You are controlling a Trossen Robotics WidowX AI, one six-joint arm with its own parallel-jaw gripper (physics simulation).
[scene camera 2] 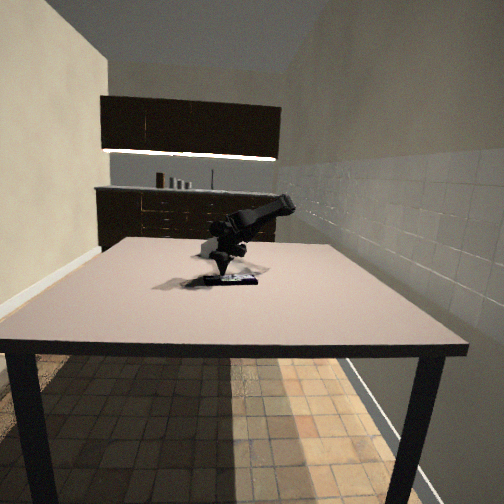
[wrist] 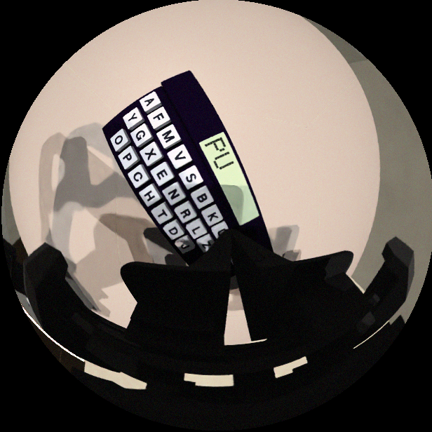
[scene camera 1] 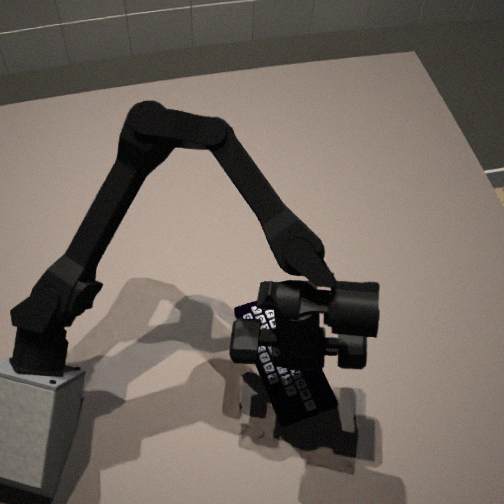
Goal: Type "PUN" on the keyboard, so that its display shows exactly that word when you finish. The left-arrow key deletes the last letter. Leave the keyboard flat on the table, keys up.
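Observation:
The dark keyboard lies flat on the table, keys up. In the wrist view its green display reads "PU". The N key shows between the E key and the R key. The P key is in the outer row. My gripper is shut and empty, fingertips down at the keyboard, over the end beyond the K key. The fingers hide part of that end; whether they touch a key is unclear. In scene camera 1 the hand hides the fingertips and display.
The arm's pale base block stands at the lower left in scene camera 1. The arm arches from it to the keyboard and casts shadows on the table. In scene camera 2 a dark counter stands beyond the table's far edge.

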